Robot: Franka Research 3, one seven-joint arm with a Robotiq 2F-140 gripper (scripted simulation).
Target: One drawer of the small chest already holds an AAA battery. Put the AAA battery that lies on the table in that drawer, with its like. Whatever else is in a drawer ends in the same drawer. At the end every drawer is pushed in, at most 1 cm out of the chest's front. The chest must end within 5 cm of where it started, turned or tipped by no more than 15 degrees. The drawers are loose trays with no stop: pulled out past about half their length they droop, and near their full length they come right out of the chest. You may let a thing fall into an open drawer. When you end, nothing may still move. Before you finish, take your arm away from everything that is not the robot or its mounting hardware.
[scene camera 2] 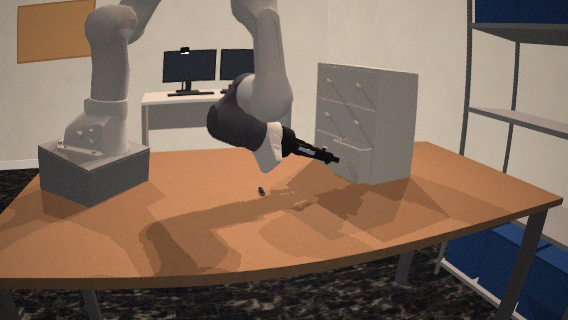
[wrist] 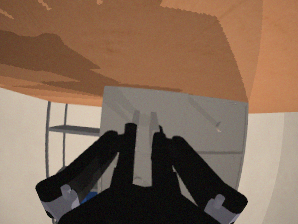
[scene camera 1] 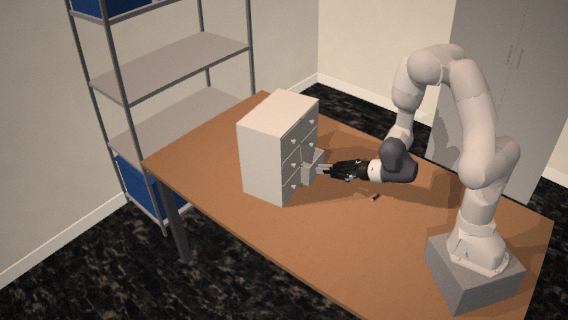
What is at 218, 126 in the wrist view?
A drawer.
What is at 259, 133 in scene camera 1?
A small white chest.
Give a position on a drawer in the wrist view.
227, 168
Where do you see a drawer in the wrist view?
119, 103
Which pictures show the gripper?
Scene camera 2, the wrist view and scene camera 1: all of them.
